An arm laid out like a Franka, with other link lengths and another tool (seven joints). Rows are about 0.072 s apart.
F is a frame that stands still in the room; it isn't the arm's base.
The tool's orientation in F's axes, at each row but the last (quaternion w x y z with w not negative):
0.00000, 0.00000, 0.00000, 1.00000
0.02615, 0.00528, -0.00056, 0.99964
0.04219, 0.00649, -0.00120, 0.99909
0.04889, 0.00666, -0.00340, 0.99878
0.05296, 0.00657, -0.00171, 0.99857
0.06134, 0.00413, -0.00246, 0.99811
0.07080, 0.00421, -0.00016, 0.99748
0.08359, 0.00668, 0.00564, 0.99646
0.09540, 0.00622, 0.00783, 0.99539
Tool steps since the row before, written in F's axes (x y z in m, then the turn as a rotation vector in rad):
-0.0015, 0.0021, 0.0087, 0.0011, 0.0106, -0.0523
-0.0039, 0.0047, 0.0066, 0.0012, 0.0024, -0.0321
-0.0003, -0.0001, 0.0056, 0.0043, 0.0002, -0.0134
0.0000, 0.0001, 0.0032, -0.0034, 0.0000, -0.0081
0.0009, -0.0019, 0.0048, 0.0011, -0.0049, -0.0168
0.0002, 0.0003, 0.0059, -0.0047, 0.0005, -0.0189
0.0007, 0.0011, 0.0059, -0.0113, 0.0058, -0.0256
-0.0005, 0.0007, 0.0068, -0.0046, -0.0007, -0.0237
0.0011, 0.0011, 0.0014, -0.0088, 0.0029, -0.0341
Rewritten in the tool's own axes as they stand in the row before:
0.0015, -0.0021, 0.0087, -0.0011, -0.0106, -0.0523
0.0042, -0.0045, 0.0066, -0.0014, -0.0024, -0.0321
0.0004, 0.0001, 0.0056, -0.0044, -0.0005, -0.0133
0.0001, -0.0001, 0.0032, 0.0033, 0.0004, -0.0081
-0.0010, 0.0018, 0.0048, -0.0018, 0.0048, -0.0168
-0.0001, -0.0003, 0.0059, 0.0046, 0.0002, -0.0189
-0.0005, -0.0012, 0.0059, 0.0118, -0.0042, -0.0257
0.0007, -0.0005, 0.0068, 0.0041, 0.0012, -0.0238
-0.0009, -0.0013, 0.0014, 0.0088, -0.0017, -0.0342

